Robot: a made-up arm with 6 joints. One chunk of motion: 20 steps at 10 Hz.
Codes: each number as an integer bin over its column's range. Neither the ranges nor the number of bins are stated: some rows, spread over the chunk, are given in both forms.
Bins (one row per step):
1: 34 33 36 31 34 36
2: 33 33 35 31 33 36
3: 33 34 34 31 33 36
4: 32 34 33 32 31 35
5: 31 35 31 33 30 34
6: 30 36 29 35 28 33
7: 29 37 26 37 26 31
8: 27 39 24 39 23 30
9: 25 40 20 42 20 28
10: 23 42 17 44 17 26
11: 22 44 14 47 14 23
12: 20 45 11 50 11 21
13: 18 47 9 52 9 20
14: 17 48 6 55 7 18
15: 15 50 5 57 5 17
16: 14 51 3 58 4 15
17: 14 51 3 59 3 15
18: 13 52 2 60 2 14
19: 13 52 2 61 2 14
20: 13 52 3 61 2 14
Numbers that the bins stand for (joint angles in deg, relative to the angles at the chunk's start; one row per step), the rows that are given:
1: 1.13 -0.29 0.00 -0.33 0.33 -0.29
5: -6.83 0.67 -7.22 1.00 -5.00 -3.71
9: -22.73 3.05 -23.11 7.00 -18.33 -14.00
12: -35.98 5.43 -36.11 12.33 -30.33 -26.00
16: -51.89 8.29 -47.67 17.67 -39.67 -36.29
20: -54.54 8.76 -47.67 19.67 -42.33 -38.00
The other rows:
2: -1.52 -0.29 -1.44 -0.33 -1.00 -0.29
3: -1.52 0.19 -2.89 -0.33 -1.00 -0.29
4: -4.17 0.19 -4.33 0.33 -3.67 -2.00
6: -9.48 1.14 -10.11 2.33 -7.67 -5.43
7: -12.13 1.62 -14.44 3.67 -10.33 -8.86
8: -17.43 2.57 -17.33 5.00 -14.33 -10.57
10: -28.03 4.00 -27.44 8.33 -22.33 -17.43
11: -30.68 4.95 -31.78 10.33 -26.33 -22.57
13: -41.29 6.38 -39.00 13.67 -33.00 -27.71
14: -43.94 6.86 -43.33 15.67 -35.67 -31.14
15: -49.24 7.81 -44.78 17.00 -38.33 -32.86
17: -51.89 8.29 -47.67 18.33 -41.00 -36.29
18: -54.54 8.76 -49.11 19.00 -42.33 -38.00
19: -54.54 8.76 -49.11 19.67 -42.33 -38.00

